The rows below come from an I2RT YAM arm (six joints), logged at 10 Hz.
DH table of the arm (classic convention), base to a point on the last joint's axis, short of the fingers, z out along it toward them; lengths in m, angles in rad. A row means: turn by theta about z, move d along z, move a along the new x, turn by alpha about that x. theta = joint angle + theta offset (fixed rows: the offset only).
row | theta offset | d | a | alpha
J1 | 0 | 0.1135 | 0.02 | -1.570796
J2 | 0 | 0 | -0.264 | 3.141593
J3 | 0.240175 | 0 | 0.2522 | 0
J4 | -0.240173 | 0 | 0.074 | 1.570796
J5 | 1.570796 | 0 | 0 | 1.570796
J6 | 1.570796 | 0.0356 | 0 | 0
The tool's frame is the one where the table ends.
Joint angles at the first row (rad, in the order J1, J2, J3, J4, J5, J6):
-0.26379 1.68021 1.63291 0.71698 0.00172 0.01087
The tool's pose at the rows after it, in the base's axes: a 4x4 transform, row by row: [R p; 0 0 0 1], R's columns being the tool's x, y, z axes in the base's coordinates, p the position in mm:
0.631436, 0.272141, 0.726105, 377.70; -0.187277, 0.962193, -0.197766, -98.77; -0.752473, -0.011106, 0.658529, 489.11; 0, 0, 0, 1
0.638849, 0.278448, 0.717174, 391.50; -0.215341, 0.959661, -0.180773, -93.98; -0.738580, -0.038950, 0.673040, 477.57; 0, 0, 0, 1
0.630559, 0.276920, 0.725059, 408.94; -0.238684, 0.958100, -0.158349, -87.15; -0.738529, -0.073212, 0.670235, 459.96; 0, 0, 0, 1
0.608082, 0.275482, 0.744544, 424.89; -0.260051, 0.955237, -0.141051, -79.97; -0.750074, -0.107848, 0.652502, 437.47; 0, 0, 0, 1
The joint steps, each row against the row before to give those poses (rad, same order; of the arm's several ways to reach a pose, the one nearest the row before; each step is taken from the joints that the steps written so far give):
0.00876 0.04004 0.01599 0.07326 0.00647 -0.03280
0.02023 0.04618 0.00194 0.06370 0.00077 -0.03891
0.02517 0.05380 -0.00264 0.05262 -0.00496 -0.04158
0.02367 0.04692 -0.02137 0.04464 -0.00304 -0.04121

